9 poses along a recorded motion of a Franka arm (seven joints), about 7.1 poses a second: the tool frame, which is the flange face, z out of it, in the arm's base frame.
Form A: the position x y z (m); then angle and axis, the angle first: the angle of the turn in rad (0 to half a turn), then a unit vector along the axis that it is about.
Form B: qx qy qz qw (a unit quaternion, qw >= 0); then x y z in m. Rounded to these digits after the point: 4 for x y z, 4 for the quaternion.
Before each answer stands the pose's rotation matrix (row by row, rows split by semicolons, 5 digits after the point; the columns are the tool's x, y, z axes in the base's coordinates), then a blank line. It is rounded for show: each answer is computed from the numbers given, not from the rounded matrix.
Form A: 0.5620, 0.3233, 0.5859, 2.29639, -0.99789, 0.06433, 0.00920
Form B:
0.99297 -0.11367 0.03285; -0.09991 -0.65670 0.74751; -0.06340 -0.74554 -0.66344

-0.9101, 0.0587, 0.0084, 0.4101, 0.5620, 0.3233, 0.5859
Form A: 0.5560, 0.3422, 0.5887, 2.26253, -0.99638, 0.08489, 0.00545
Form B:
0.98815 -0.14273 0.05648; -0.13434 -0.62607 0.76811; -0.07427 -0.76659 -0.63782

-0.9017, 0.0768, 0.0049, 0.4255, 0.5560, 0.3422, 0.5887
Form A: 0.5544, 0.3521, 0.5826, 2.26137, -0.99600, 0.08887, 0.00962
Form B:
0.98692 -0.15231 0.05282; -0.13748 -0.62405 0.76919; -0.08419 -0.76640 -0.63683

-0.9011, 0.0804, 0.0087, 0.4260, 0.5544, 0.3521, 0.5826
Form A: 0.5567, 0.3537, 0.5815, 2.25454, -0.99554, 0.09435, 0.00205
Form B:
0.98547 -0.15485 0.06981; -0.15167 -0.61717 0.77207; -0.07647 -0.77144 -0.63169

-0.8992, 0.0852, 0.0019, 0.4291, 0.5567, 0.3537, 0.5815
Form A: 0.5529, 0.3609, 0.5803, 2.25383, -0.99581, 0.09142, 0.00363
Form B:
0.98635 -0.15131 0.06501; -0.14568 -0.61752 0.77295; -0.07681 -0.77187 -0.63113

-0.8993, 0.0826, 0.0033, 0.4294, 0.5529, 0.3609, 0.5803
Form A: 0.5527, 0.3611, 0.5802, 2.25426, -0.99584, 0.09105, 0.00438
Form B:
0.98644 -0.15132 0.06348; -0.14453 -0.61796 0.77281; -0.07772 -0.77151 -0.63145

-0.8994, 0.0822, 0.0040, 0.4293, 0.5527, 0.3611, 0.5802
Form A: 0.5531, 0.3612, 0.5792, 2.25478, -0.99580, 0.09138, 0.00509
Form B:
0.98633 -0.15244 0.06255; -0.14455 -0.61826 0.77257; -0.07910 -0.77105 -0.63184

-0.8995, 0.0825, 0.0046, 0.4290, 0.5531, 0.3612, 0.5792
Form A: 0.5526, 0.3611, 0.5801, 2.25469, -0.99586, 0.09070, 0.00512
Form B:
0.98653 -0.15136 0.06198; -0.14343 -0.61839 0.77267; -0.07862 -0.77116 -0.63177

-0.8995, 0.0819, 0.0046, 0.4291, 0.5526, 0.3611, 0.5801
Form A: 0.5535, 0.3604, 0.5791, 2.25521, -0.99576, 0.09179, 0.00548
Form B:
0.98620 -0.15343 0.06221; -0.14494 -0.61847 0.77233; -0.08002 -0.77069 -0.63217

-0.8996, 0.0829, 0.0050, 0.4288, 0.5535, 0.3604, 0.5791
